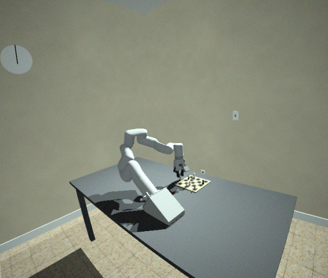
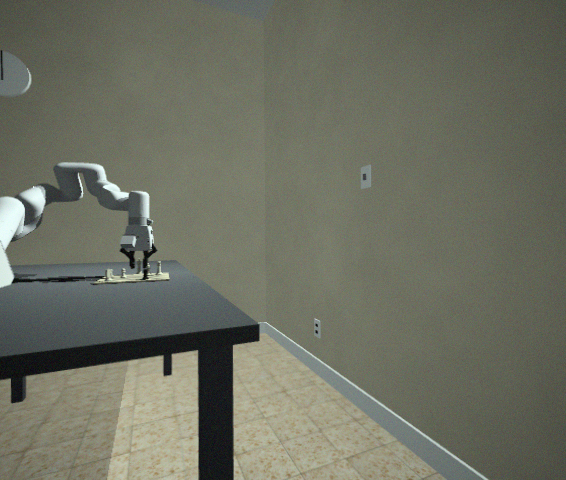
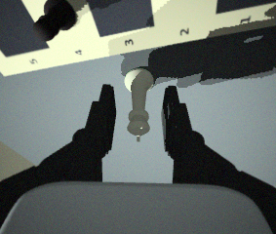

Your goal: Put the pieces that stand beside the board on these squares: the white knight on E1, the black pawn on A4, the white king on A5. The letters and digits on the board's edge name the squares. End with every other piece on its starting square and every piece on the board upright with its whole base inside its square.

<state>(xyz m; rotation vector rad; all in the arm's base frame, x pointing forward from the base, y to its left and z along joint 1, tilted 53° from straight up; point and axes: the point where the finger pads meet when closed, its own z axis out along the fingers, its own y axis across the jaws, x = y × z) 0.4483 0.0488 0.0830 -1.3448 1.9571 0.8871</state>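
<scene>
Right now my hand is 10 mm above the white king. The rest, counted from my hand: black pawn 70 mm to the right, 30 mm below, 30 mm ahead; then white knight 200 mm to the right, 100 mm behind, 20 mm below; then chessboard 140 mm to the right, 40 mm below, 10 mm behind.
</scene>
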